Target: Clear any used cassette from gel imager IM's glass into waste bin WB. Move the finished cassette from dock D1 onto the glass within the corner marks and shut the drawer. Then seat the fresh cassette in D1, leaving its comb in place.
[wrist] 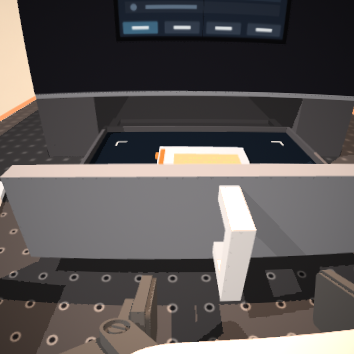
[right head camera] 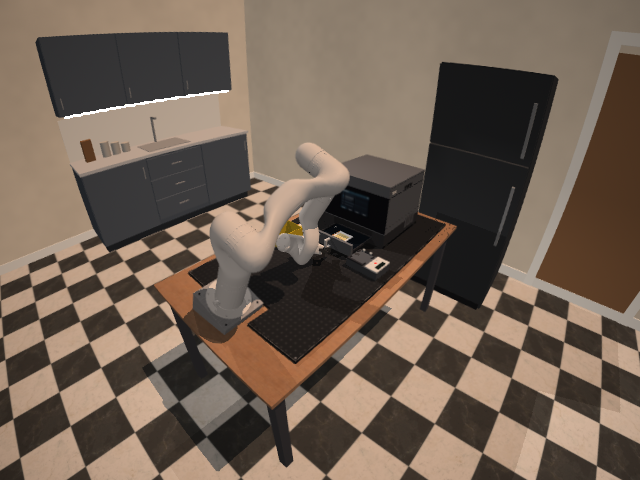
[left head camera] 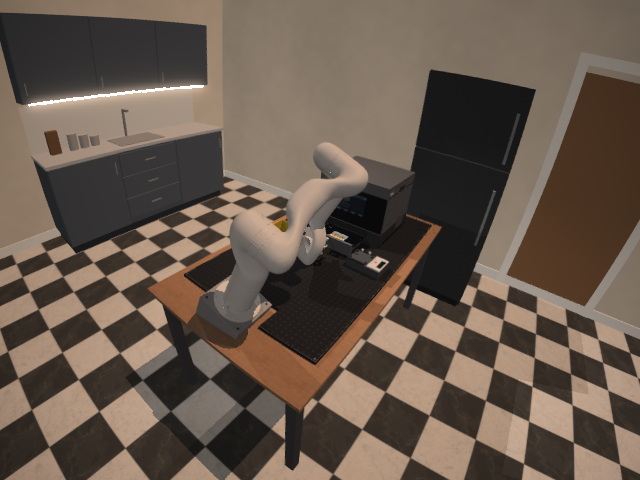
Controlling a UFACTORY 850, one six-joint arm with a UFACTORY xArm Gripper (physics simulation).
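The gel imager (left head camera: 385, 178) (right head camera: 385, 174) (wrist: 75, 55) stands at the back of the table with its drawer open. A cassette with a yellow gel and an orange edge (left head camera: 338, 236) (right head camera: 342, 236) (wrist: 205, 158) lies on the dark glass; two white corner marks show behind it. Its near part is hidden by the drawer front (wrist: 115, 215). The white handle (wrist: 239, 250) (right head camera: 326, 242) stands out from that front. My gripper (wrist: 237, 300) is open and empty, low in front of the handle. The yellow waste bin (left head camera: 281, 225) (right head camera: 292, 227) is partly hidden by the arm. Dock D1 (left head camera: 368, 262) (right head camera: 369, 262) shows no cassette.
The dock stands right of the open drawer, near the table's right edge. The black perforated mat (left head camera: 320, 310) (right head camera: 305, 315) lies under the workspace. A thin white edge of something (wrist: 1, 192) shows at the wrist view's left border. A black fridge (left head camera: 465, 170) (right head camera: 480, 170) stands behind the table.
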